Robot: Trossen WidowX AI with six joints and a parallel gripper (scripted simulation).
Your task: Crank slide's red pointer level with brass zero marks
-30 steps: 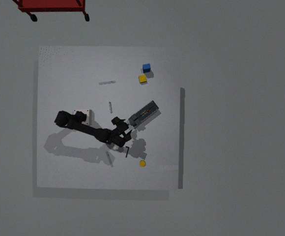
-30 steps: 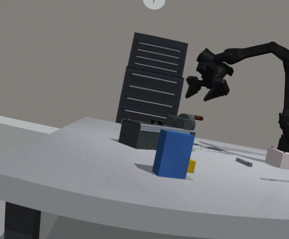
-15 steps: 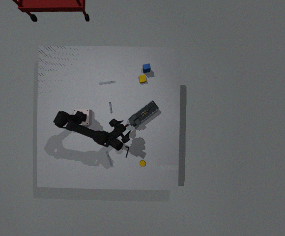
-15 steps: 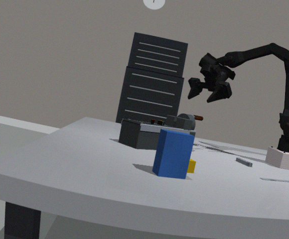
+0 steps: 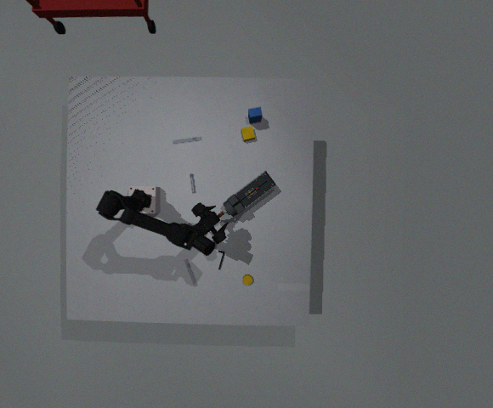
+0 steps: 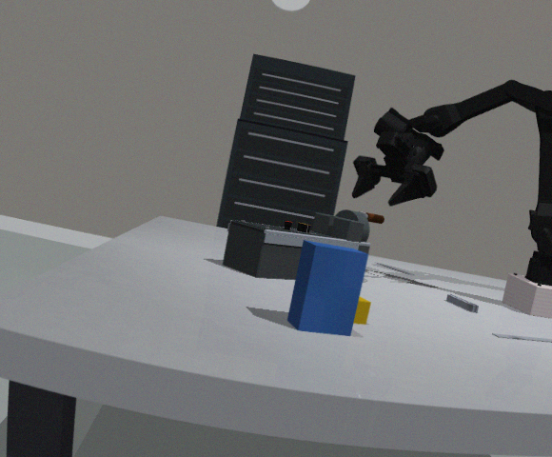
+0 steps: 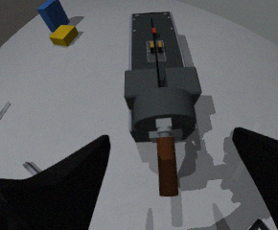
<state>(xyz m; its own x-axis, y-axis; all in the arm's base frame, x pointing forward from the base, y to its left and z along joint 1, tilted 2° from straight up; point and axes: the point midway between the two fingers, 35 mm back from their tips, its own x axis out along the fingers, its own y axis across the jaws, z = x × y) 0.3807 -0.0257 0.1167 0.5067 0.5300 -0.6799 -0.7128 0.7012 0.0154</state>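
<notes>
My gripper tip is 3 cm above the brown crank handle, 1 cm to the left of it and 1 cm past it. The rest, counted from my gripper tip: red pointer (14 cm to the left, 14 cm ahead, 7 cm below); then black hex key (23 cm to the right, 15 cm below, 2 cm ahead); then yellow block (42 cm to the left, 14 cm below, 6 cm ahead).
</notes>
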